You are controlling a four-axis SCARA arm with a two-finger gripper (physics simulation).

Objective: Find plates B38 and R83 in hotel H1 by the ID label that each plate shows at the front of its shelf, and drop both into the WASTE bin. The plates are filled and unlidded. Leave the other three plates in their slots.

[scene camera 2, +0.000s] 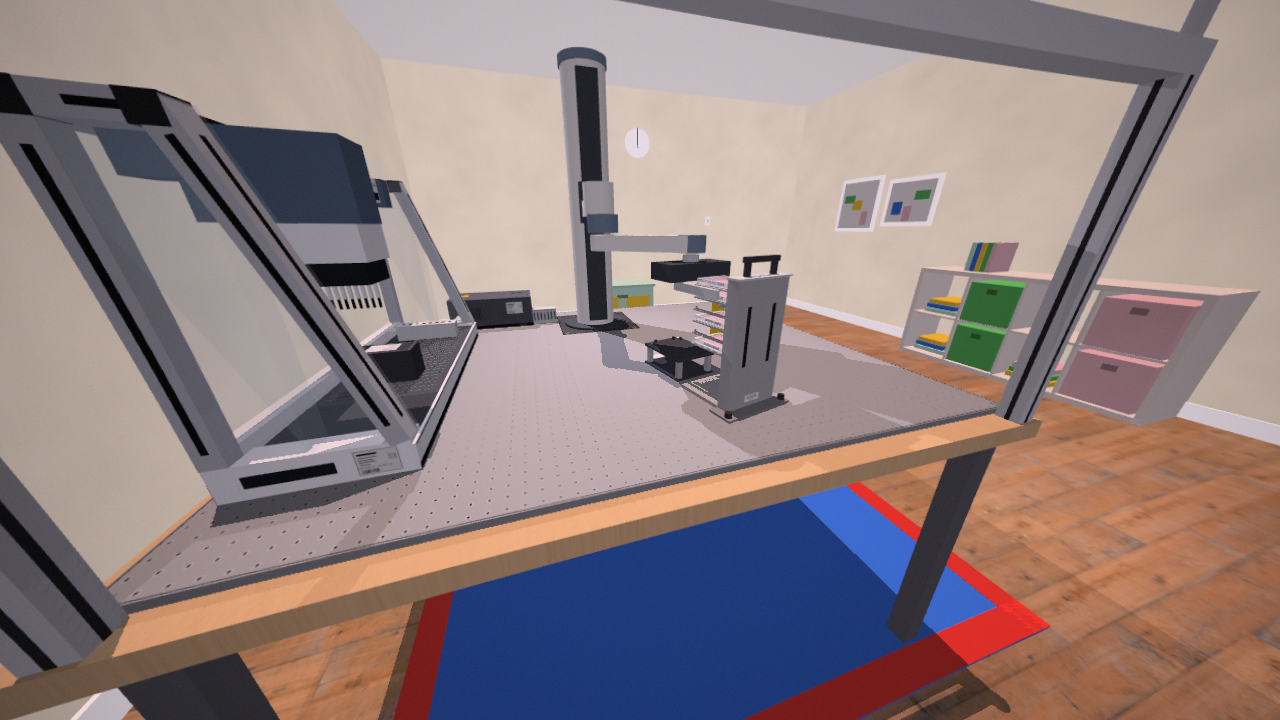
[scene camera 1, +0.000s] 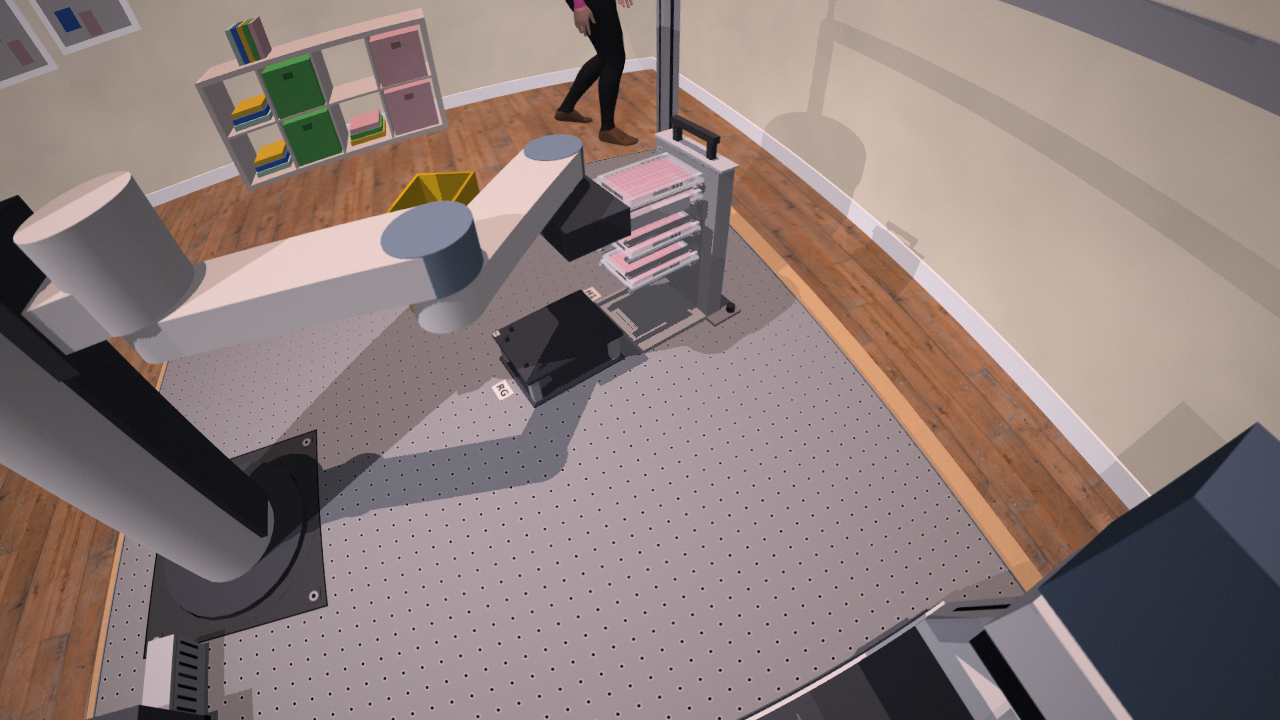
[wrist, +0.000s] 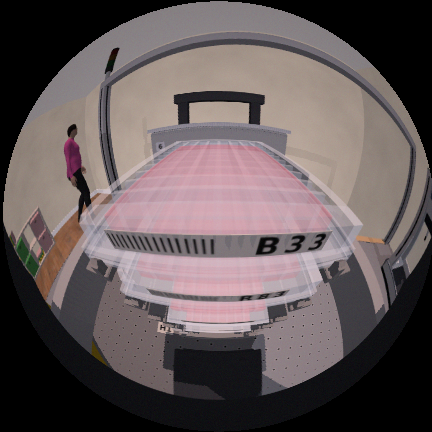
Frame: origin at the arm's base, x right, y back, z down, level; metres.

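Seen in the pictures: gripper, fingertip midpoint: (scene camera 1: 663, 184) (wrist: 218, 175); arm's base at its link origin: (scene camera 2: 595, 324) (scene camera 1: 240, 539).
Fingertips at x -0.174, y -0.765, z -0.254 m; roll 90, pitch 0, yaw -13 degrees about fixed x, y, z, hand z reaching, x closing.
Pixels of each thing's top centre, then the offset from my fingertips to it. "*": a spot on its surface instead.
- Plate B33 at its top centre: (wrist: 218, 150) (scene camera 1: 649, 174) (scene camera 2: 730, 279) dx +0.005, dy +0.023, dz -0.024 m
- Plate R83 at its top centre: (wrist: 218, 195) (scene camera 2: 729, 292) dx +0.005, dy +0.023, dz +0.004 m
- yellow WASTE bin at its top centre: (scene camera 1: 427, 196) dx -0.219, dy +0.330, dz +0.042 m
- RG tag at its top centre: (scene camera 1: 502, 390) dx +0.069, dy +0.297, dz +0.241 m
- hotel's black handle at a spot on its surface: (wrist: 219, 96) (scene camera 1: 691, 131) * dx -0.011, dy -0.048, dz -0.072 m
- large framed machine at a spot on its surface: (scene camera 2: 344, 268) * dx +0.675, dy -0.014, dz -0.075 m
Hotel H1 (scene camera 1: 716, 232) (scene camera 2: 751, 349) (wrist: 220, 134) stands upright with pink-filled, unlidded plates. Plate B33 (scene camera 1: 651, 177) (wrist: 215, 195) is topmost, its label large in the wrist view. Plate R83 (wrist: 217, 295) is directly beneath it, still in the hotel, its label partly shaded. Lower plates (scene camera 1: 651, 264) show unreadable labels, so I cannot tell which is B38. My gripper (scene camera 2: 707, 291) reaches into the hotel just below B33 and is shut on R83; its fingertips are hidden beneath B33. The yellow WASTE bin (scene camera 1: 434, 188) (wrist: 100, 352) stands left of the hotel in the wrist view, partly hidden by the arm in scene camera 1.
A low black stand (scene camera 1: 563, 338) (scene camera 2: 680, 347) (wrist: 217, 372) is in front of the hotel, near the RG tag (scene camera 1: 502, 389). The hotel's black handle (scene camera 1: 695, 134) (wrist: 219, 96) rises above its top. A large framed machine (scene camera 2: 344, 268) stands across the table.
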